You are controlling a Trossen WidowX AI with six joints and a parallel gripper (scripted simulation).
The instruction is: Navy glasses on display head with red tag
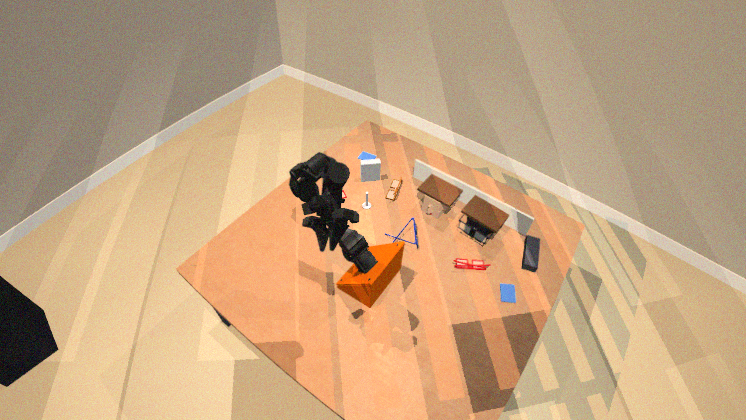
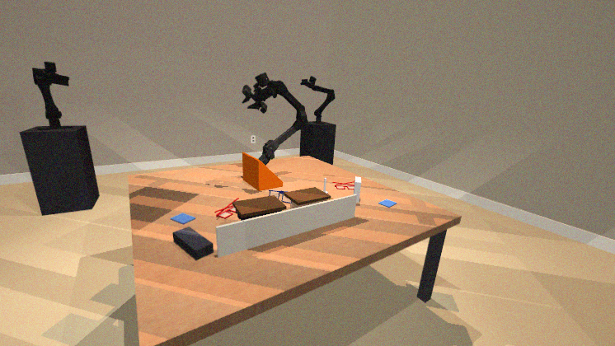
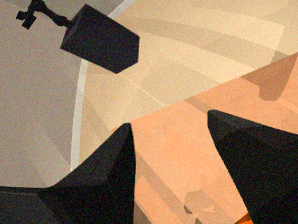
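Right now the grey peg stand is 48 cm ahead of my gripper tip, 40 cm below it and 30 cm to the left of it. The rest, counted from my gripper tip: dark case (75 cm ahead, 41 cm below, 39 cm to the right); white panel (81 cm ahead, 37 cm below, 3 cm to the right).
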